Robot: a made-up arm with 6 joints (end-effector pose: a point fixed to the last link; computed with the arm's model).
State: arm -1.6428 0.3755 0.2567 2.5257 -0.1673 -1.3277
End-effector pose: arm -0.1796 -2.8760 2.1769 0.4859 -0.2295 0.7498 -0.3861
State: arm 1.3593 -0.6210 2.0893 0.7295 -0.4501 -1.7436
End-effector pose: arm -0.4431 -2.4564 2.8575 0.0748 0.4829 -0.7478 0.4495
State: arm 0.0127 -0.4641 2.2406 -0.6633 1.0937 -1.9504
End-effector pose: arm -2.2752 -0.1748 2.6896 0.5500 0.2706 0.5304 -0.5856
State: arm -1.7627 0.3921 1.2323 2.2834 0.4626 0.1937
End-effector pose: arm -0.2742 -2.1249 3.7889 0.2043 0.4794 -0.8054 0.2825
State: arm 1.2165 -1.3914 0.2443 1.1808 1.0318 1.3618
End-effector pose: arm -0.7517 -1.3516 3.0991 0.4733 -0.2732 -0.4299 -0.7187
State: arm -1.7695 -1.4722 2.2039 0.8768 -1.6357 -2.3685
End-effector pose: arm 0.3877 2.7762 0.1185 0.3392 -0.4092 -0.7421 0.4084
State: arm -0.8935 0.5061 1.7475 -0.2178 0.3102 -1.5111
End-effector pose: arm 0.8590 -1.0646 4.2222 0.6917 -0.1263 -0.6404 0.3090
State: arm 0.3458 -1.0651 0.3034 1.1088 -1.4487 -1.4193
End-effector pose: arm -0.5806 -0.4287 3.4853 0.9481 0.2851 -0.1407 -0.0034
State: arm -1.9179 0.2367 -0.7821 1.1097 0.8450 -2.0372
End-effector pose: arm -0.4314 -1.8312 0.7685 0.8320 0.4776 -0.1649 -0.2291
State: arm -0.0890 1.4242 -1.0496 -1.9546 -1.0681 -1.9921
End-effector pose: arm 0.3688 0.1817 -0.3356 0.2691 -0.4659 0.1511 0.8293
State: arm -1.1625 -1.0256 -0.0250 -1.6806 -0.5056 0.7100
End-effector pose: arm 0.0596 0.1172 3.5438 0.9310 -0.2803 -0.2201 0.0791
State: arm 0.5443 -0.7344 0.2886 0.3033 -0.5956 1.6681
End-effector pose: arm 0.2823 0.1831 3.7814 0.4383 -0.8889 0.0969 -0.0918
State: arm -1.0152 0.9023 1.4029 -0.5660 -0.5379 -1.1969
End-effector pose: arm 1.7436 -2.6599 2.8666 0.8566 0.4347 -0.2763 0.0293
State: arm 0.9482 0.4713 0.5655 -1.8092 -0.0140 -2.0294
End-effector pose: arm 1.8081 2.4462 2.5554 0.1364 -0.9780 -0.1425 -0.0684
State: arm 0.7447 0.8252 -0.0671 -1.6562 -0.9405 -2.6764
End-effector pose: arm 1.9225 2.0248 0.4553 0.0958 -0.7610 -0.2761 0.5792
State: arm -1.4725 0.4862 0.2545 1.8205 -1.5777 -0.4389
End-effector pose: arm 0.0626 -2.8121 1.9719 0.0511 0.1960 0.7912 -0.5770
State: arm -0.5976 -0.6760 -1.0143 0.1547 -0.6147 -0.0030
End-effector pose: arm 1.1223 -0.7142 1.4458 0.7722 0.0261 0.6235 0.1198
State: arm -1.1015 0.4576 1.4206 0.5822 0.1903 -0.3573
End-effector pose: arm 0.9468 -1.6271 4.0577 0.7457 -0.5496 -0.0034 -0.3766
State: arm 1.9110 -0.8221 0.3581 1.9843 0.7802 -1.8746
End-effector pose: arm -0.1105 -0.1742 3.7986 0.1310 -0.1726 -0.6042 0.7668
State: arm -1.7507 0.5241 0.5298 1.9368 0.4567 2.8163
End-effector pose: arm -0.4105 -3.0167 2.2699 0.8317 0.3797 -0.3008 -0.2712
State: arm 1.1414 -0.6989 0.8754 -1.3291 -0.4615 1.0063
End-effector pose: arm -0.4093 -0.7586 4.1099 0.4394 -0.1169 -0.6405 0.6190
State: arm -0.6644 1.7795 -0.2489 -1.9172 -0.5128 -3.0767
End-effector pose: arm 0.8634 -0.5074 -1.3878 0.4671 -0.0876 0.5745 0.6665
